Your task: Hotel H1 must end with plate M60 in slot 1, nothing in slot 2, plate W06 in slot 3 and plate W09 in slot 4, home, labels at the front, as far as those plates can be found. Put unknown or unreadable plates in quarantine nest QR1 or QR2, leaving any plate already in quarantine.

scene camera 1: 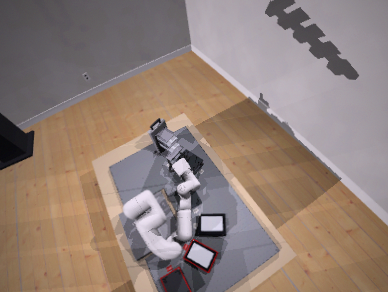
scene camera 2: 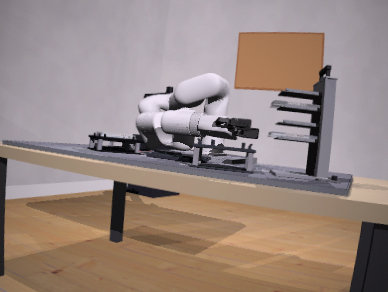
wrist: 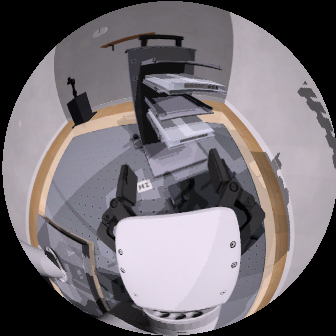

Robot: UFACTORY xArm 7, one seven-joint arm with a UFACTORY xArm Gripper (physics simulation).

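Seen in the pictures: gripper, between the fingertips: (scene camera 1: 174,156) (scene camera 2: 254,129) (wrist: 168,163); arm's base, origin of its link: (scene camera 2: 211,154).
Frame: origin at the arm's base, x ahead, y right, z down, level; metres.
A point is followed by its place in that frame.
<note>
Hotel H1 (scene camera 1: 157,142) {x 0.253, y -0.462, z -0.123 m} (scene camera 2: 327,125) {x 0.356, y -0.530, z -0.122 m} (wrist: 136,70) {x 0.250, y -0.461, z -0.189 m} stands at the table's far end. A white plate (scene camera 2: 295,105) (wrist: 182,82) lies on its third shelf from the bottom, its front label too blurred to read surely. Another white plate (scene camera 2: 294,136) {x 0.366, y -0.446, z -0.086 m} (wrist: 182,130) {x 0.337, y -0.382, z -0.093 m} lies on the lowest slot shelf, label unreadable. The second and top shelves look empty. My gripper (scene camera 2: 251,128) {x 0.321, y -0.313, z -0.097 m} (wrist: 168,163) {x 0.321, y -0.313, z -0.097 m} is open and empty, in front of the hotel and below the lowest plate's level in the wrist view. A white plate (scene camera 1: 201,255) {x 0.224, y 0.327, z -0.034 m} sits in a red-rimmed nest; another red-rimmed nest (scene camera 1: 175,281) {x 0.038, y 0.385, z -0.020 m} looks empty.
A white plate (scene camera 1: 212,224) {x 0.355, y 0.204, z -0.045 m} sits in a black nest at the right. A dark raised nest (scene camera 2: 225,147) {x 0.461, y -0.296, z -0.039 m} stands near the hotel, beneath the gripper's area. The H1 tag (wrist: 144,186) {x 0.267, y -0.335, z 0.019 m} lies on the table. A board with a tan edge (wrist: 95,270) {x 0.162, y -0.094, z 0.034 m} is at the wrist view's lower left.
</note>
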